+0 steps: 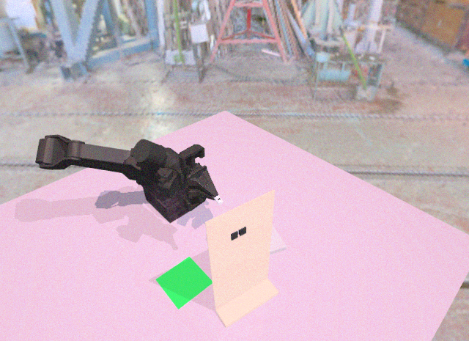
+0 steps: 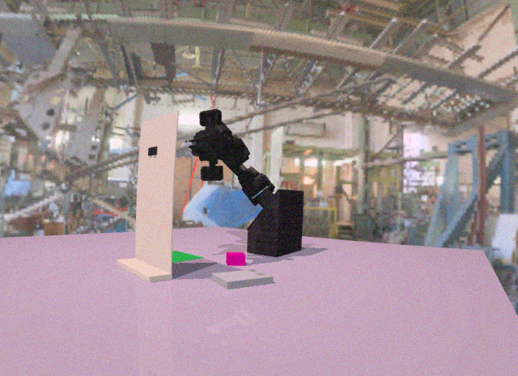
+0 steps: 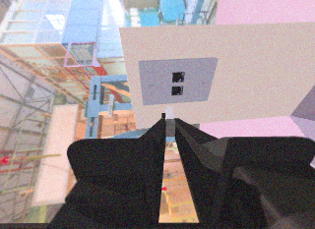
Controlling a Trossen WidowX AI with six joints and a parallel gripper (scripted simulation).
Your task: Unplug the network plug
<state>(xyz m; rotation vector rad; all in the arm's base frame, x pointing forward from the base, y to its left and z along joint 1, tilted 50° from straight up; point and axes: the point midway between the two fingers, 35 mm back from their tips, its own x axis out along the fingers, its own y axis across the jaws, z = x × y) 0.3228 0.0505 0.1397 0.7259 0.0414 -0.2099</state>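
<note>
The green marked square is 60 mm behind my gripper tip, 100 mm to the right of it and 300 mm below it. From my gripper tip the other things lie so: flat grey plate (30 mm ahead, 180 mm to the left, 290 mm below); pale grey plug (10 mm ahead); upright panel (100 mm ahead, 30 mm to the right, 140 mm below).
</note>
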